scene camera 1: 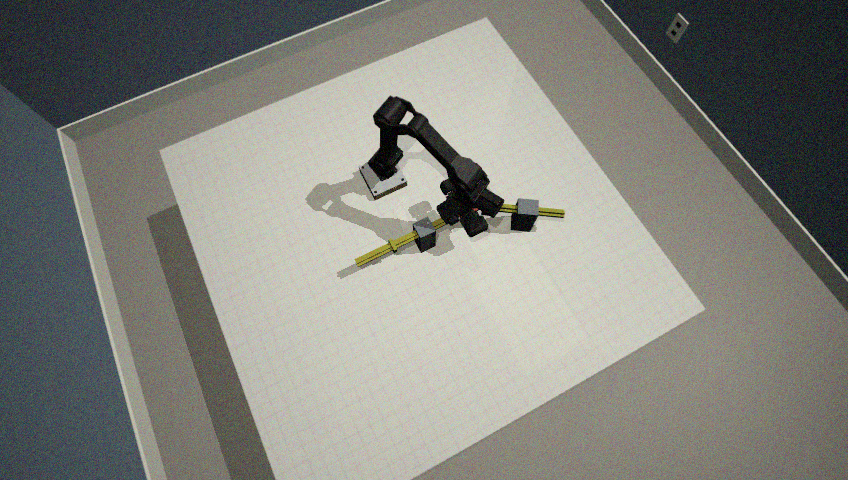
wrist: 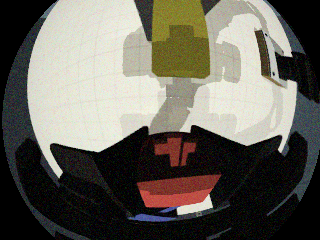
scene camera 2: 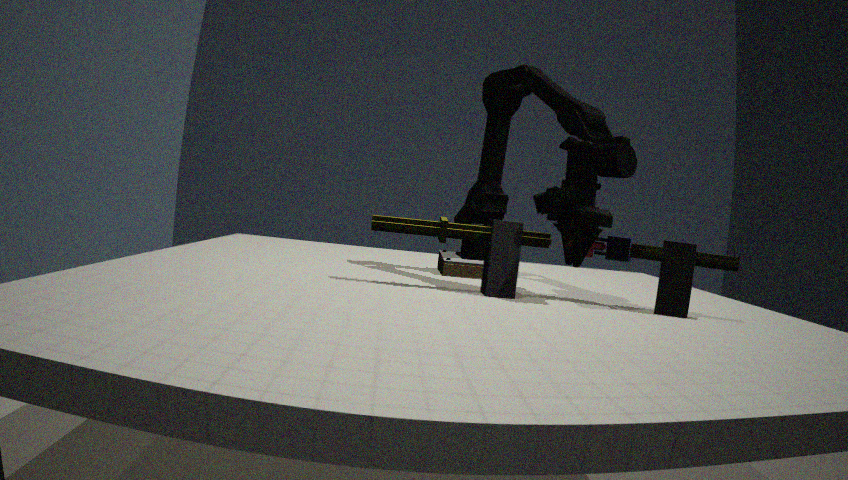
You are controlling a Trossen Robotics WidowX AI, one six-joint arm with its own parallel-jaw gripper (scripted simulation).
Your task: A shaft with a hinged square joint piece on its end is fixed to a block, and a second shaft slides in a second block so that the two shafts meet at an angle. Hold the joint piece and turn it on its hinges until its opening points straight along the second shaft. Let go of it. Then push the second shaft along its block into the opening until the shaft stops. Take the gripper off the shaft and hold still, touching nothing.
Scene:
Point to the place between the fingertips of my gripper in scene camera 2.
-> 572, 265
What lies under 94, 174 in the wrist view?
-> My gripper.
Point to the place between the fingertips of my gripper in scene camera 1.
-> At 461, 217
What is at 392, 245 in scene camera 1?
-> A yellow sliding shaft.

